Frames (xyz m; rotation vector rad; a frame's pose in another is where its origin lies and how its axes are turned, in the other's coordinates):
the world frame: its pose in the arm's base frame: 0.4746 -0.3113 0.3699 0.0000 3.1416 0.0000
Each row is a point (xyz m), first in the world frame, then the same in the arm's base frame.
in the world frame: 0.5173 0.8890 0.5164
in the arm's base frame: -0.0427 0.5777 -0.1465
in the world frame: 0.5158 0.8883 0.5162
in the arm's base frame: -0.0412 0.5770 -0.1463
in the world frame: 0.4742 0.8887 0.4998
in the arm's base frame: 0.0004 0.5774 -0.1299
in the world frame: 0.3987 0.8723 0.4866
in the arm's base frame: 0.0759 0.5610 -0.1167
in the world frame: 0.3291 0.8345 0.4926
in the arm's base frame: 0.1455 0.5232 -0.1227
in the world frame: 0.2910 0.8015 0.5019
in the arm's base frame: 0.1836 0.4902 -0.1320
